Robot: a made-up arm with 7 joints.
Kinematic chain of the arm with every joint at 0, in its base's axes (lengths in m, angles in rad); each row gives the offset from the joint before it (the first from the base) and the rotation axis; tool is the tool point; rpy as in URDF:
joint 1: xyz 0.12 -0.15 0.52 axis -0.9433 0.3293 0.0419
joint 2: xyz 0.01 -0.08 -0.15 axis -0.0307 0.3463 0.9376
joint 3: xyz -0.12 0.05 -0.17 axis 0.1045 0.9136 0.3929
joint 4: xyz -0.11 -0.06 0 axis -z
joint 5: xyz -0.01 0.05 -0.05 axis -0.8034 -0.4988 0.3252
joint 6: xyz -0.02 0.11 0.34 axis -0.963 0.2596 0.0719
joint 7: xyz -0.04 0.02 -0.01 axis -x
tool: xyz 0.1 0 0.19 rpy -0.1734 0.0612 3.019
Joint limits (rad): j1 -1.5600..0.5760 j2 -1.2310..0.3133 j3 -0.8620..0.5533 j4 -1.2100..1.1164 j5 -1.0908..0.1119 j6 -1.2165..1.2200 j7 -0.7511..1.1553
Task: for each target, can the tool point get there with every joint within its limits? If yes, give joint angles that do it. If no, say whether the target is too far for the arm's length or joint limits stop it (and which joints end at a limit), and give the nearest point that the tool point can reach.
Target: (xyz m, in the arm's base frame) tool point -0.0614 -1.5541 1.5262
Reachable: no: too far | nearest point -0.0989 -0.6104 0.8407 | short by 1.167 m
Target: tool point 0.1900 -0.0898 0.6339
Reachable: yes | joints -0.6085 -0.6379 0.3936 -0.1280 -0.4116 0.4561 0.8818
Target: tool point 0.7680 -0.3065 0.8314
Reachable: no: joint limits stop it (at a limit: joint 1, joint 2, joint 3, joint 5, joint 7) | nearest point 0.4038 -0.1995 0.6468 | short by 0.422 m
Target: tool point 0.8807 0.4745 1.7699
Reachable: no: too far | nearest point 0.3669 0.2755 1.0878 | short by 0.877 m
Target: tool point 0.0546 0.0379 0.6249
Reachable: yes | joints -0.7521 -0.4539 -0.4635 0.2217 -0.2872 0.8084 0.7375
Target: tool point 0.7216 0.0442 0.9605
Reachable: no: joint limits stop it (at a limit: joint 2, joint 3, joint 5, joint 7) | nearest point 0.4691 0.0886 0.9212 | short by 0.259 m
